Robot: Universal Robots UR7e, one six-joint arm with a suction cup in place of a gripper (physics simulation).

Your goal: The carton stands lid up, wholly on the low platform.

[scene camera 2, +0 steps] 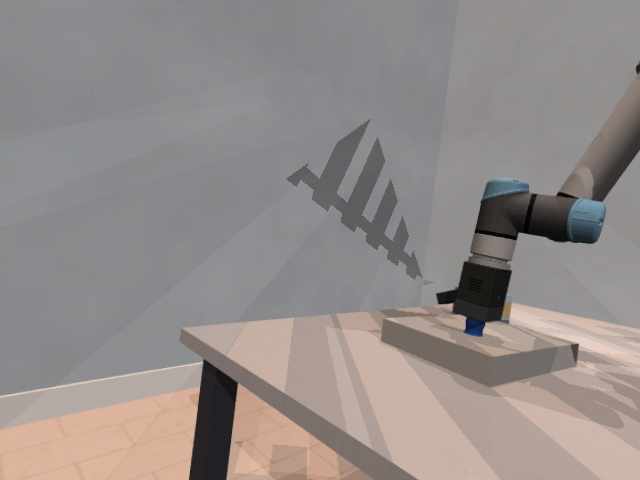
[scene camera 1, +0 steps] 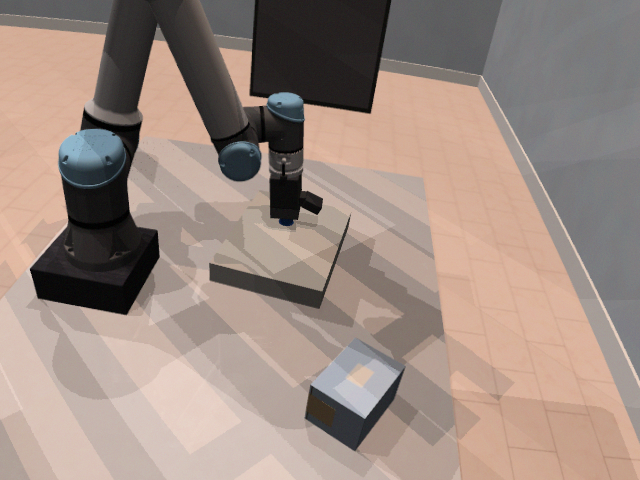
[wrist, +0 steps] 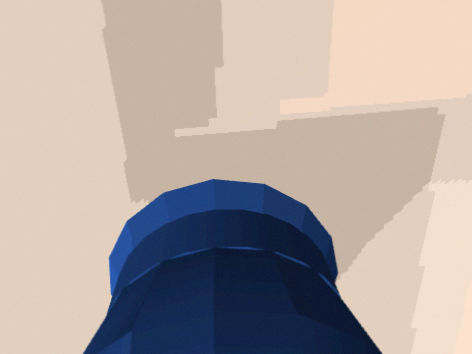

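The blue-grey carton stands on the table, apart from the low platform. In scene camera 1 it is at the lower right, with a tan patch on its top face and a brown patch on one side. I cannot tell which face is the lid. In scene camera 2 it is mostly hidden behind my gripper. My gripper points down, its blue suction cup pressed on the platform's top and drawing on it. No carton is on the platform or at the cup.
The table carries the arm's black base block, left of the platform. The carton lies near the table's right edge in scene camera 1. A dark panel stands behind the table. Shadows cross the table.
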